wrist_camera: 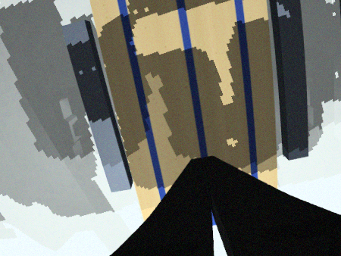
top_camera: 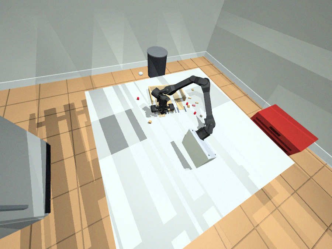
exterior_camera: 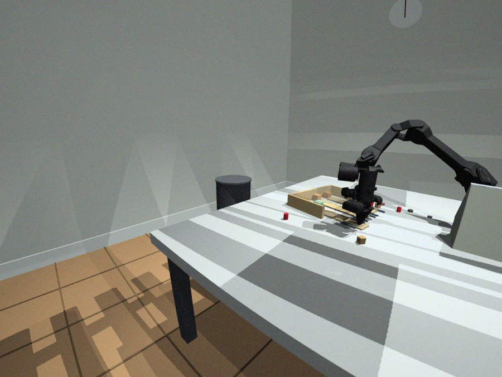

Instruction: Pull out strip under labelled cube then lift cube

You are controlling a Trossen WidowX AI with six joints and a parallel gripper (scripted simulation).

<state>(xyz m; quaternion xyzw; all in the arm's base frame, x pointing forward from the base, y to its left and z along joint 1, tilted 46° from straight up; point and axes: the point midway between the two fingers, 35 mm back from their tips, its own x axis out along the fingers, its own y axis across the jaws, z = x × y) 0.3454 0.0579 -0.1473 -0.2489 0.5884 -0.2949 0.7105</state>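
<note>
The tan strip is 9 cm ahead of my gripper tip and 1 cm to the right of it.
</note>
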